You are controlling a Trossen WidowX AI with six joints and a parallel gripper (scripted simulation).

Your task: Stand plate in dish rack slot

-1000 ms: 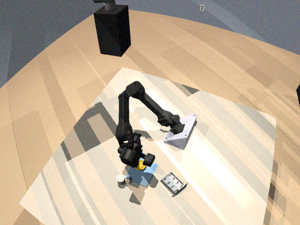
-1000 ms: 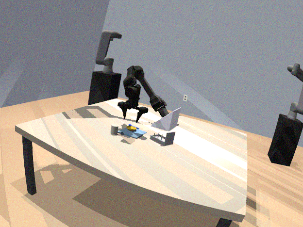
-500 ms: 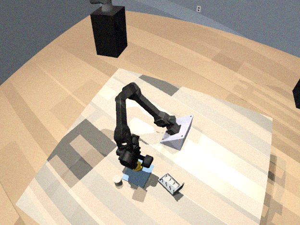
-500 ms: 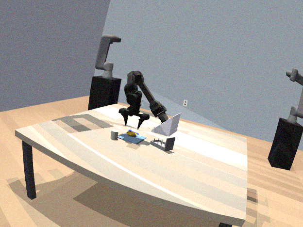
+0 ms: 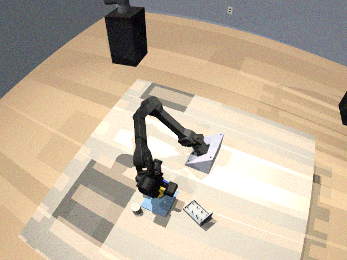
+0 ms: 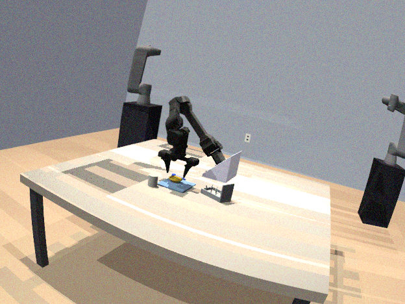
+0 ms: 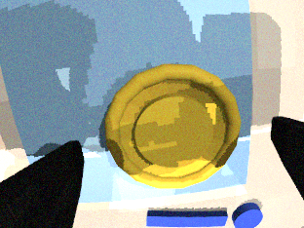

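Right now my gripper tip is 20 mm above the yellow plate. Round my gripper tip: blue mat 30 mm below, 20 mm to the left, 20 mm ahead; then small white cup 120 mm ahead, 60 mm to the right, 10 mm below; then grey dish rack 210 mm to the left, 40 mm ahead, 10 mm below.
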